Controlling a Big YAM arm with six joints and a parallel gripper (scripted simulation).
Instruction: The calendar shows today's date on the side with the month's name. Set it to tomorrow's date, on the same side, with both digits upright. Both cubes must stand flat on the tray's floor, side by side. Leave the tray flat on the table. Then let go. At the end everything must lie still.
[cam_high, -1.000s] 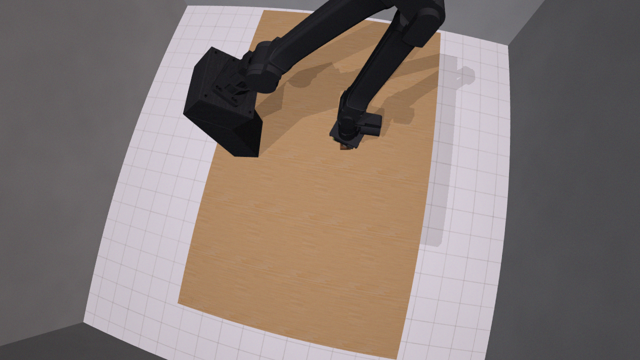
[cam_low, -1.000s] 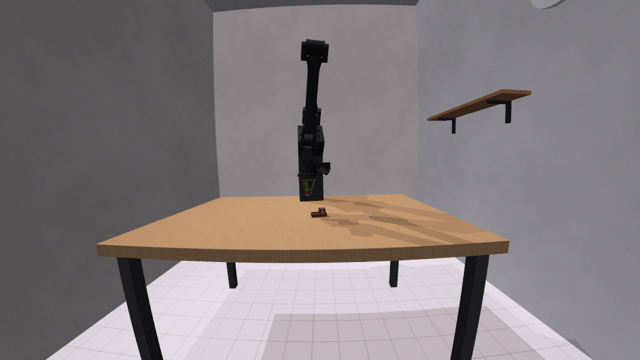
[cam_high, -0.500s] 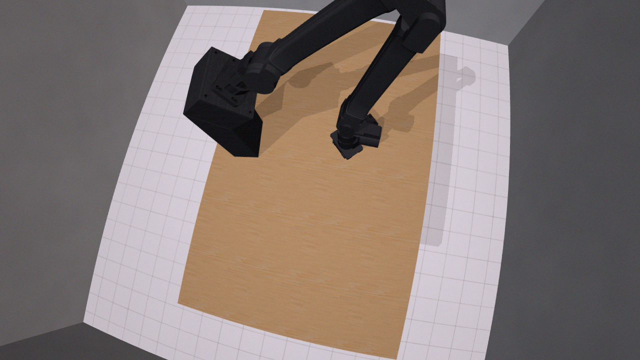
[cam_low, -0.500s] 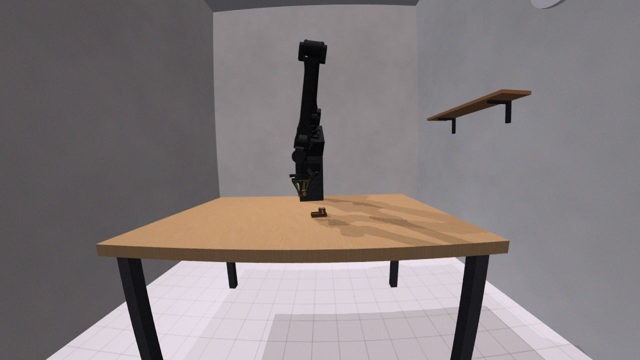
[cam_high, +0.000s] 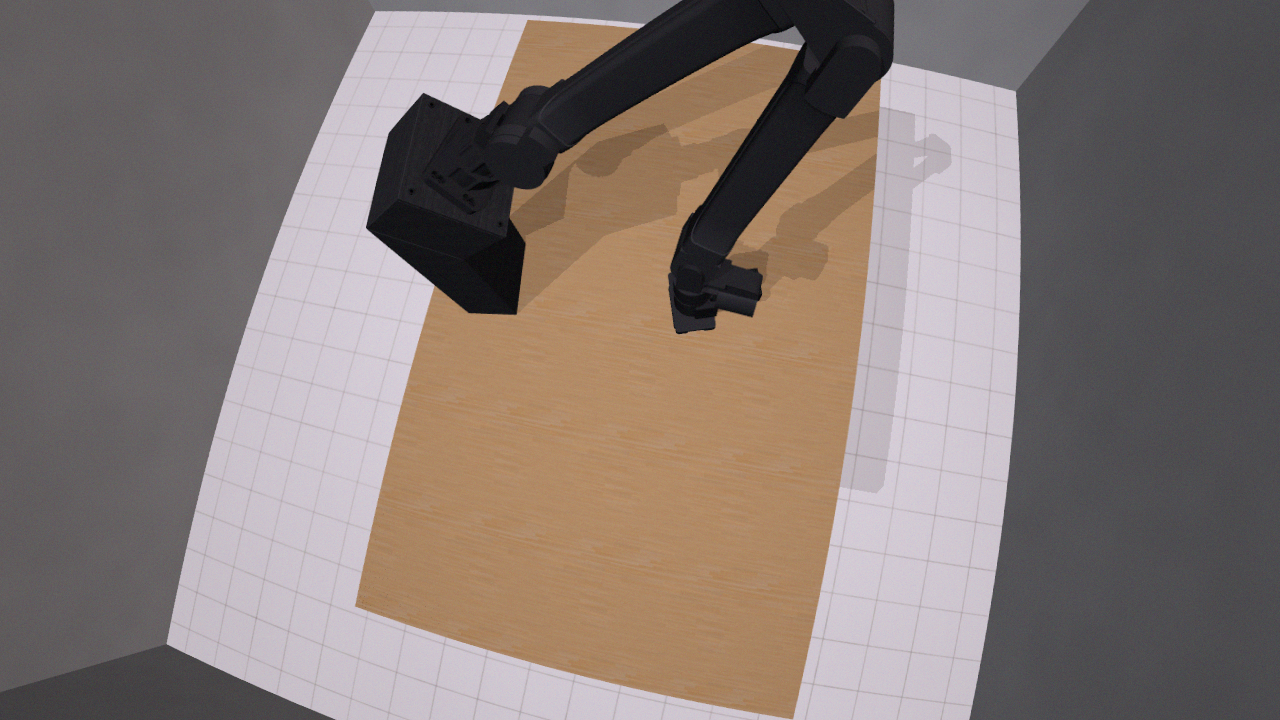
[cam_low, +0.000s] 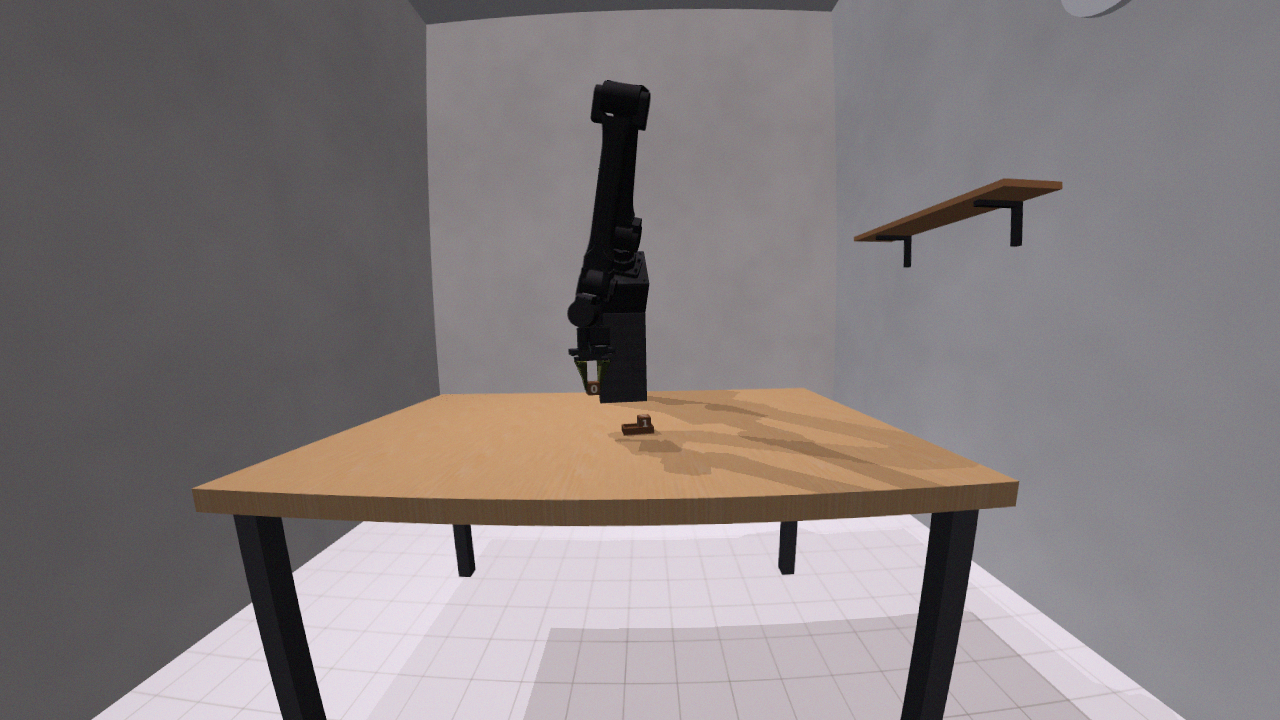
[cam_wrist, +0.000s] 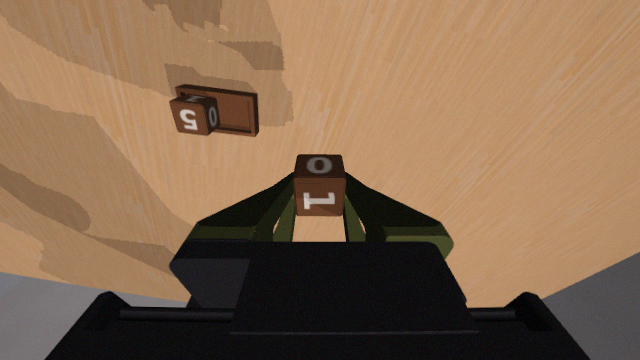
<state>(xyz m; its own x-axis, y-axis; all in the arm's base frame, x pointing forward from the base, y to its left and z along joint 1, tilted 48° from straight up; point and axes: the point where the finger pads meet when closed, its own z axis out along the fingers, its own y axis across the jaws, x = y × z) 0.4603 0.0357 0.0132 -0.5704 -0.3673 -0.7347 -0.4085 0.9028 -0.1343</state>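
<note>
Now: the cube right at my hand. From my hand the other things lie so: brown calendar tray 110 mm below, 90 mm to the left, 50 mm behind.
</note>
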